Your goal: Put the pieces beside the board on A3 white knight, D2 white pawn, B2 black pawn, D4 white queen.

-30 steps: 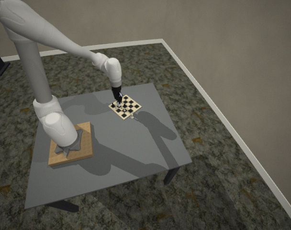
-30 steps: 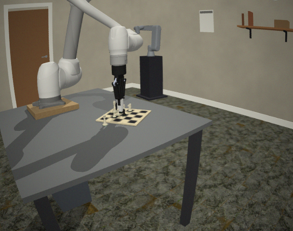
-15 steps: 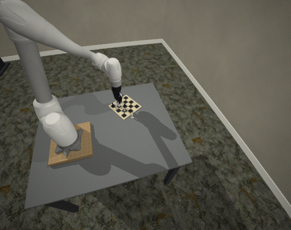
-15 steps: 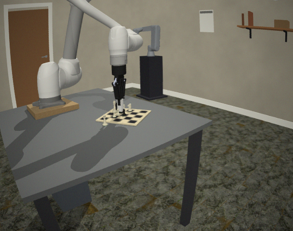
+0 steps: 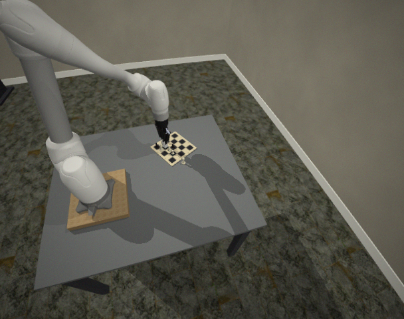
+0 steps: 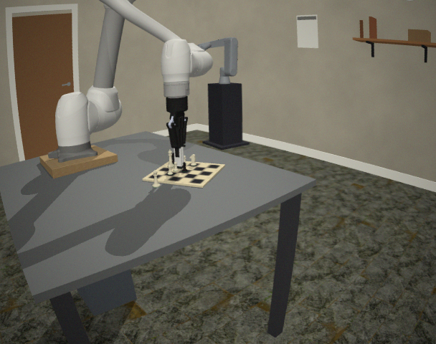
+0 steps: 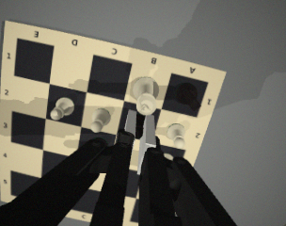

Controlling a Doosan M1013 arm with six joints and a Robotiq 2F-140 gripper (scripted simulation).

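Right now my hand is 3 cm past the white chess piece, 2 cm to the left of it and 1 cm above it. The rest, counted from my hand: chessboard: 5 cm ahead, 1 cm to the right, 4 cm below.
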